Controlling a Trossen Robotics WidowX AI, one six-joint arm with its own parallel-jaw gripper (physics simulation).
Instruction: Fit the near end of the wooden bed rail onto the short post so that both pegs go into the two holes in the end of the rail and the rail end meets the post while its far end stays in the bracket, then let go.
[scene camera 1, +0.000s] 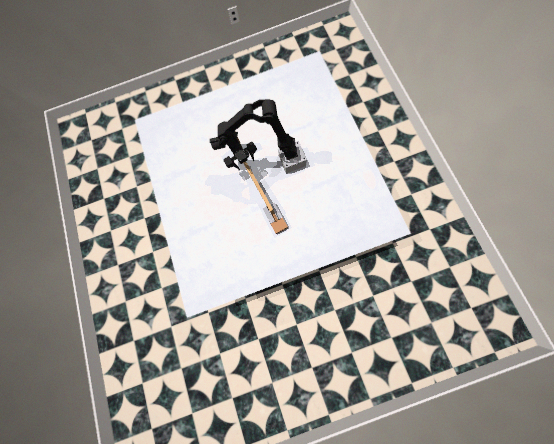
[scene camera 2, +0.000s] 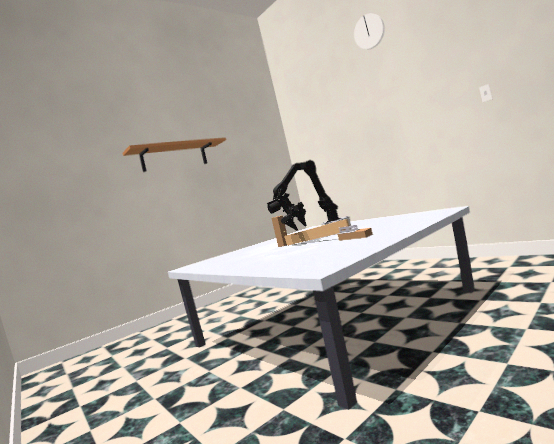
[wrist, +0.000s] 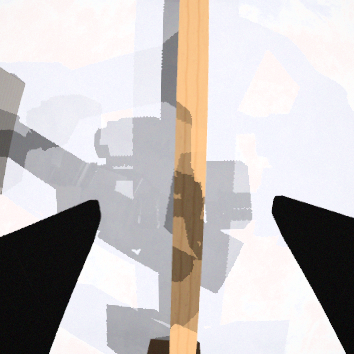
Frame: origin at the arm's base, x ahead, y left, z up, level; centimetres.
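Where they show: gripper, fingertip midpoint: (scene camera 1: 246, 165) (scene camera 2: 301, 228) (wrist: 187, 206); arm's base at its link origin: (scene camera 1: 290, 153) (scene camera 2: 333, 220).
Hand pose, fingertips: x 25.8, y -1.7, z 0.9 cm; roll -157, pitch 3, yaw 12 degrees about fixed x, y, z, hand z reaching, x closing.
Each offset is from my fingertips to the centre of the thing. "*": to the spot under its first point. Level surfaces: height alone.
The wooden rail {dx -1.3, dy +8.5, dz -3.8 cm} (scene camera 1: 260, 187) (scene camera 2: 320, 231) (wrist: 192, 75) stands on its long edge, a long light strip. Its far end is at the grey bracket {* dx -4.7, dy +30.3, dz -2.4 cm} (scene camera 1: 272, 212) (scene camera 2: 348, 228). Its near end is beside the short upright post {* dx +4.3, dy -15.3, dz +0.3 cm} (scene camera 2: 279, 231); whether it fully meets the post is too small to tell. In the wrist view, part of the dark brown post {* dx +0.2, dy -14.8, dz -7.8 cm} (wrist: 158, 346) shows at the bottom edge, on both sides of the rail; the joint is cut off. The pegs and holes do not show. My gripper (scene camera 1: 245, 163) (scene camera 2: 300, 226) (wrist: 187, 206) is open above the rail near the post, one finger on each side.
An orange-brown block {dx -5.0, dy +32.9, dz -7.1 cm} (scene camera 1: 279, 225) (scene camera 2: 356, 234) lies by the bracket at the rail's far end. The arm's base (scene camera 1: 295, 163) (wrist: 10, 100) stands on the white table {dz -8.9 cm} (scene camera 1: 320, 210) (scene camera 2: 260, 265), to one side of the rail. Arm shadows fall across rail and table.
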